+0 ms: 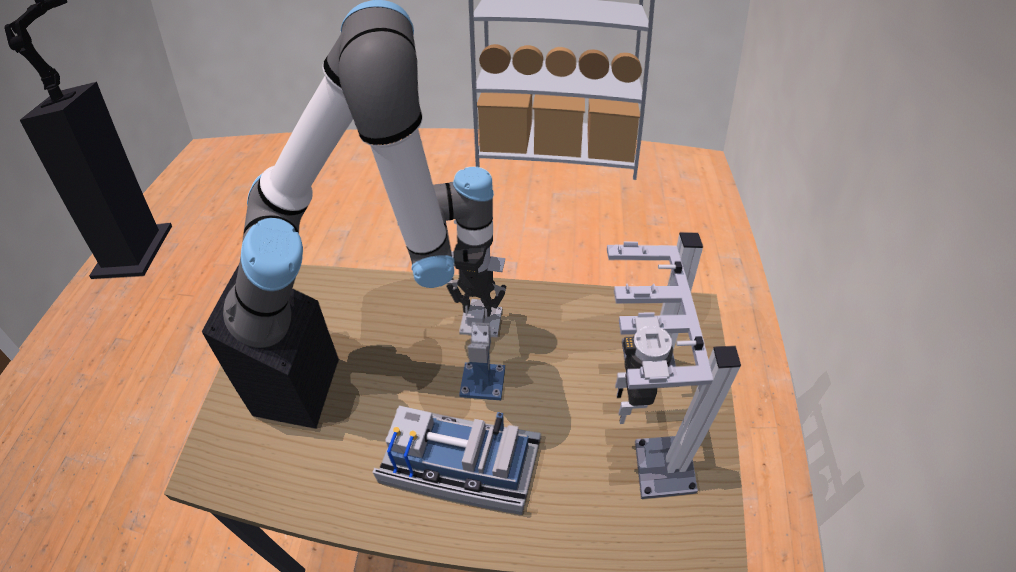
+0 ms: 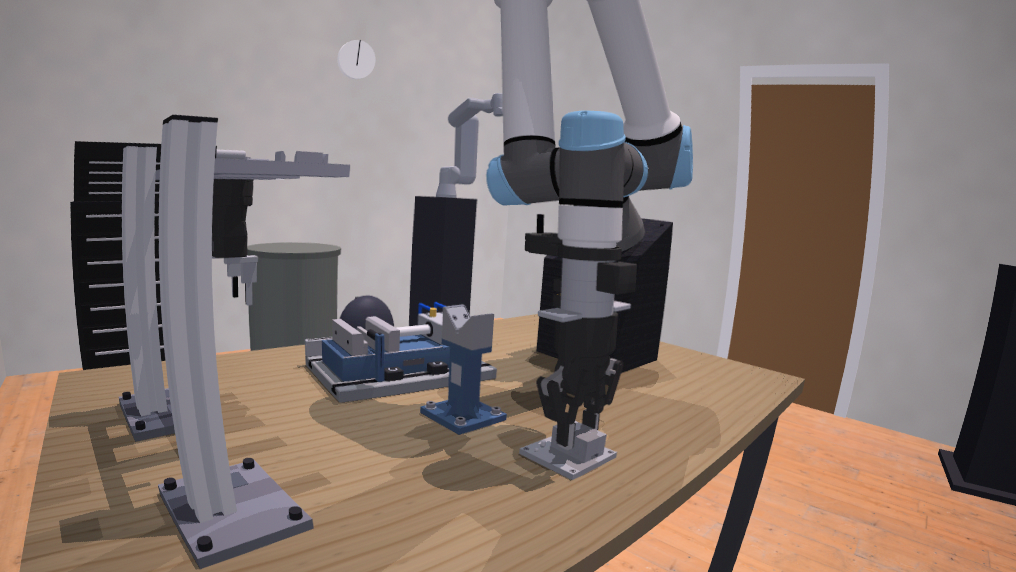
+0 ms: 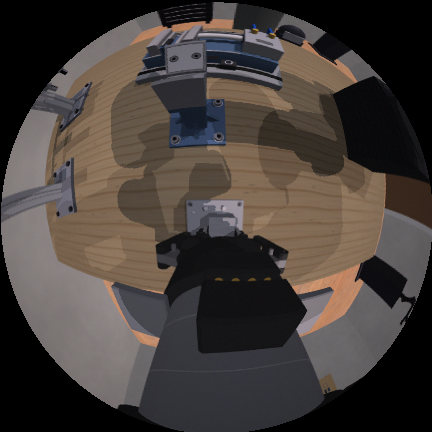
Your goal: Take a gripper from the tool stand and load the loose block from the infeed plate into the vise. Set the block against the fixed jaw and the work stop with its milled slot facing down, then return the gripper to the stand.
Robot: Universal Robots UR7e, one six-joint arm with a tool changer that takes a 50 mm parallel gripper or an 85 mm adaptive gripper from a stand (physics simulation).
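Seen in the pictures: arm's base, origin of the base link: (image 1: pixel 256 315).
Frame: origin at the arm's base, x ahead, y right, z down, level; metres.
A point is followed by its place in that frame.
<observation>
The grey block (image 2: pixel 589 442) @[x 0.467, y -0.236, z 0.220 m] (image 3: pixel 222 224) @[x 0.441, y -0.191, z 0.219 m] sits on the infeed plate (image 1: pixel 466 329) @[x 0.420, y -0.171, z 0.248 m] (image 2: pixel 543 457) @[x 0.492, y -0.188, z 0.248 m] (image 3: pixel 196 212) @[x 0.478, y -0.174, z 0.248 m]. My black adaptive gripper (image 1: pixel 477 311) (image 2: pixel 580 429) (image 3: pixel 221 233) points straight down, low over the plate, shut on the block with a finger on either side. The fingers partly cover the block, and its slot cannot be made out. The vise (image 1: pixel 451 431) @[x 0.394, y 0.144, z 0.197 m] (image 2: pixel 341 362) @[x 0.544, y 0.162, z 0.205 m] (image 3: pixel 226 46) @[x 0.382, y 0.142, z 0.197 m] is empty, with a gap between the sliding jaw (image 1: pixel 473 445) and the fixed jaw (image 1: pixel 506 450) @[x 0.501, y 0.211, z 0.160 m] (image 2: pixel 348 336) @[x 0.521, y 0.175, z 0.169 m]. The thin dark work stop (image 1: pixel 498 424) @[x 0.488, y 0.151, z 0.161 m] (image 2: pixel 379 355) @[x 0.495, y 0.125, z 0.191 m] stands beside the jaws.
A blue pedestal (image 1: pixel 483 384) @[x 0.458, y -0.005, z 0.242 m] (image 2: pixel 463 380) @[x 0.473, y -0.034, z 0.191 m] (image 3: pixel 197 125) @[x 0.455, y -0.041, z 0.229 m] with a grey angled head stands between plate and vise. The tool stand (image 1: pixel 700 405) @[x 0.827, y 0.249, z -0.007 m] (image 2: pixel 188 319) @[x 0.863, y -0.058, z 0.049 m] is at the table's far side from the arm base (image 1: pixel 270 362) @[x 0.046, y 0.095, z 0.034 m], holding the other gripper (image 1: pixel 643 389) (image 2: pixel 231 220).
</observation>
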